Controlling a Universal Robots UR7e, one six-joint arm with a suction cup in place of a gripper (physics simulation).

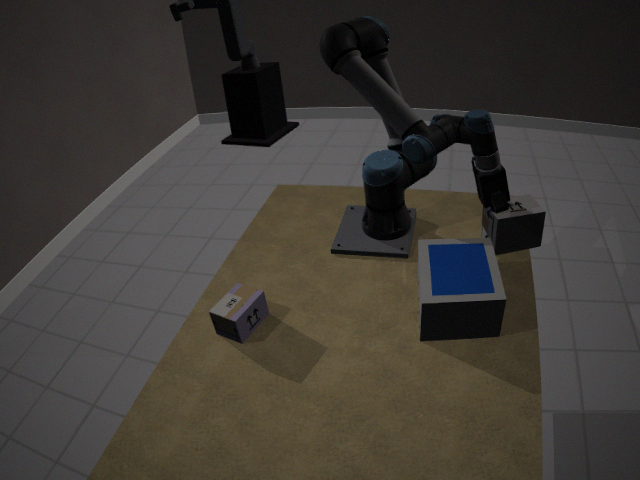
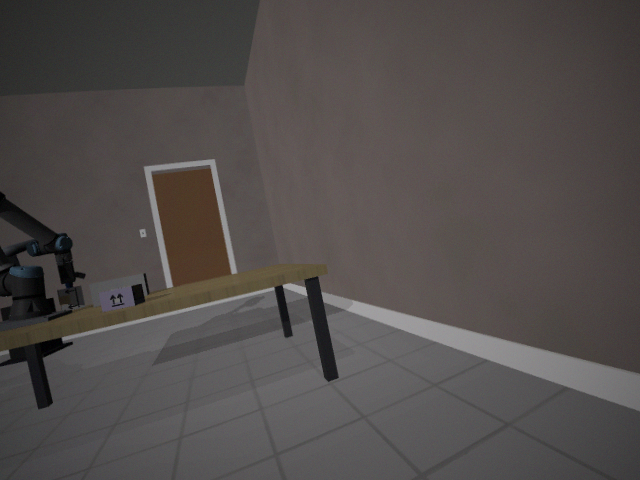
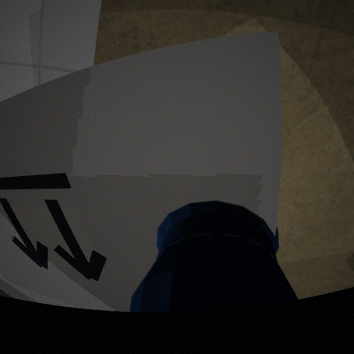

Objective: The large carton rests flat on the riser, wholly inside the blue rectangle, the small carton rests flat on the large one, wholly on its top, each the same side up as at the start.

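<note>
The large grey carton [image 1: 519,232] [image 2: 77,298] [image 3: 185,115] is behind and right of the riser, at the table's right edge, with its arrow-marked face up. My gripper's suction cup [image 1: 497,208] [image 2: 69,285] [image 3: 217,222] touches that top face near one end and is shut on it. Whether the carton's underside touches the table is hidden. The light grey riser [image 1: 460,318] [image 2: 119,281] bears the bare blue rectangle [image 1: 460,268] on its top. The small lilac carton [image 1: 253,312] [image 2: 109,299] rests at the table's left edge, arrows on its side, a label on top.
The arm's base plate [image 1: 346,242] stands on the table [image 1: 330,413] [image 2: 222,285], left of the riser. A second arm on a black pedestal [image 1: 255,103] stands on the floor at the back left. The table's right edge passes close to the riser and the large carton.
</note>
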